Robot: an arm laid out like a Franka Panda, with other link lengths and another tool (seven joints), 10 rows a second.
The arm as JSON. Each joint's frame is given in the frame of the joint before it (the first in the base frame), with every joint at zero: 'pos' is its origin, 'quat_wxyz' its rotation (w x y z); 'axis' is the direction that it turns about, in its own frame. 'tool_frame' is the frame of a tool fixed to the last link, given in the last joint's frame.
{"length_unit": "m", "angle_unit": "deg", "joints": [
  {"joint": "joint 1", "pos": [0.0, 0.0, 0.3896], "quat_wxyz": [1.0, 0.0, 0.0, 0.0], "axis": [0.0, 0.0, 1.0]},
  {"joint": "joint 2", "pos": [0.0, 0.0, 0.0], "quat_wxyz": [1.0, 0.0, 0.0, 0.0], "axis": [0.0, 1.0, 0.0]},
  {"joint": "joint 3", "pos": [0.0, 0.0, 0.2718], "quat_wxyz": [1.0, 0.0, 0.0, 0.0], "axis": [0.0, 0.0, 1.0]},
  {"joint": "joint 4", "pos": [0.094, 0.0, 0.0], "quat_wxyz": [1.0, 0.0, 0.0, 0.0], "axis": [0.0, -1.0, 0.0]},
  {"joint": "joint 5", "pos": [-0.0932, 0.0, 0.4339], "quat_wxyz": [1.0, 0.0, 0.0, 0.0], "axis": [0.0, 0.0, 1.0]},
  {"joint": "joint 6", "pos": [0.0, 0.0, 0.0], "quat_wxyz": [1.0, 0.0, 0.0, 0.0], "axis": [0.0, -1.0, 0.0]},
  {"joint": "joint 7", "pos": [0.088, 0.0, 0.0], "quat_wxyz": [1.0, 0.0, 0.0, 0.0], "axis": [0.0, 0.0, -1.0]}
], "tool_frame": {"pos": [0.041, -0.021, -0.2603], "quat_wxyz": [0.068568, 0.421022, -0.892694, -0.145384]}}
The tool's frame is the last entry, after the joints.
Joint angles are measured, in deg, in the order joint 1, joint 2, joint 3, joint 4, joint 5, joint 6, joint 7. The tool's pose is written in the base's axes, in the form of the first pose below.
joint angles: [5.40 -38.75 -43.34 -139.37 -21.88 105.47 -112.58]
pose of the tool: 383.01, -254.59, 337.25, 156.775, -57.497, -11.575
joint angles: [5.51 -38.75 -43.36 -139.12 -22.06 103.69 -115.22]
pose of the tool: 374.50, -251.66, 336.67, 157.940, -53.335, -13.066
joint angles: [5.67 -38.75 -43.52 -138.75 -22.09 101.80 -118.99]
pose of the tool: 364.92, -248.77, 337.00, 159.705, -47.855, -14.307
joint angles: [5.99 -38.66 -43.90 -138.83 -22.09 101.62 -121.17]
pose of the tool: 362.29, -246.96, 334.63, 160.834, -44.703, -14.286
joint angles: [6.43 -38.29 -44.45 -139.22 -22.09 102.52 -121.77]
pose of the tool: 364.13, -245.82, 328.74, 161.258, -43.759, -13.987
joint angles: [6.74 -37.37 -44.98 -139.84 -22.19 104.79 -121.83]
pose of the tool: 370.03, -247.21, 319.24, 161.023, -43.753, -12.907
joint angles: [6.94 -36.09 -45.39 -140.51 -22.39 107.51 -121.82]
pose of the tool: 376.70, -249.68, 308.05, 160.417, -43.784, -11.701
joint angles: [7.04 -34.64 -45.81 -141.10 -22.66 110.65 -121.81]
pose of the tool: 384.10, -254.35, 296.96, 159.576, -44.005, -10.047
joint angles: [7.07 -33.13 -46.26 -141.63 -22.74 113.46 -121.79]
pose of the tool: 389.66, -258.74, 285.77, 158.848, -44.418, -8.890
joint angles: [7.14 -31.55 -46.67 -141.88 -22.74 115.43 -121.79]
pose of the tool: 392.63, -262.71, 275.48, 158.151, -44.705, -8.645
